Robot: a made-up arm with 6 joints.
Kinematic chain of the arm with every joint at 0, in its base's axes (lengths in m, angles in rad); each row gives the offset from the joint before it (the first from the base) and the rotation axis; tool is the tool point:
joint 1: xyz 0 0 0.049 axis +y
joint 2: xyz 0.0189 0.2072 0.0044 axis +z
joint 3: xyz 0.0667 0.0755 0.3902 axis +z
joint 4: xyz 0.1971 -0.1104 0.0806 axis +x
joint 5: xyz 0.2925 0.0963 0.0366 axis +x
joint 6: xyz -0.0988 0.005 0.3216 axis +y
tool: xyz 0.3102 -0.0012 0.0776
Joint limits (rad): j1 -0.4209..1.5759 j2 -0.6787..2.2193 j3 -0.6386..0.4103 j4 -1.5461..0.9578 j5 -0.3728..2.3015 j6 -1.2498..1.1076
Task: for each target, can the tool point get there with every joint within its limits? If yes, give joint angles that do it. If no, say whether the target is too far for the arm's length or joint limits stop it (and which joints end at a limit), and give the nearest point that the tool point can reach.
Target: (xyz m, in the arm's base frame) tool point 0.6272 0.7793 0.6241
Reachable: yes | joints 0.1261 1.6069 -0.4491 0.2971 0.9553 0.1777
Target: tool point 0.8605 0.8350 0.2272
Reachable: yes | joints 0.8163 1.0190 -0.2586 -1.2692 0.9841 0.0901
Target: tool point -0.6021 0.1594 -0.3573
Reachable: no: joint limits stop it (at a limit: joint 1, joint 3, joint 4, joint 5, joint 6) | nearest point -0.7429 0.1576 -0.1107 | short by 0.284 m
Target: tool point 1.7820 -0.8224 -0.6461
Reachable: no: too far | nearest point 1.1019 -0.3543 -0.3808 | short by 0.867 m
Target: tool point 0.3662 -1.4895 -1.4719
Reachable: no: too far | nearest point 0.4940 -0.4822 -0.5820 | short by 1.350 m
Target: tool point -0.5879 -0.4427 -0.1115
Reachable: no: joint limits stop it (at a limit: joint 1, joint 2, joint 3, joint 4) | nearest point -0.4468 -0.3501 0.1113 | short by 0.279 m
